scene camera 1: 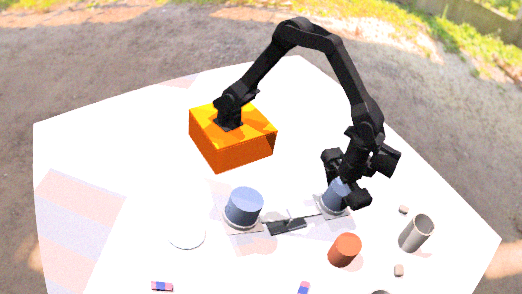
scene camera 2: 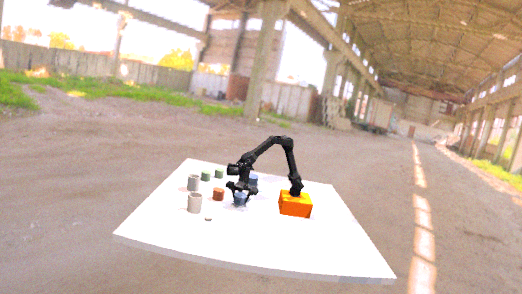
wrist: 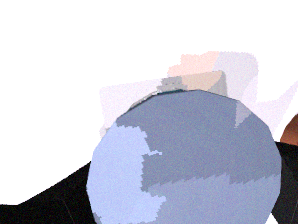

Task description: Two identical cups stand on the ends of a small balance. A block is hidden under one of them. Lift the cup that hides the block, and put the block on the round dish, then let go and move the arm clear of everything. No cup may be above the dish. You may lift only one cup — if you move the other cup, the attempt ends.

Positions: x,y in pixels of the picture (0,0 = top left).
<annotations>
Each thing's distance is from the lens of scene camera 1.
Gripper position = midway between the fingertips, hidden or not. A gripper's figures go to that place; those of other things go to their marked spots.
my gripper (scene camera 1: pixel 335 199): 84 cm
orange cylinder (scene camera 1: pixel 346 247): 74 cm
beige tube (scene camera 1: pixel 420 228): 92 cm
The marked spots on the orange cylinder and the beige tube are 28 cm apart.
</annotations>
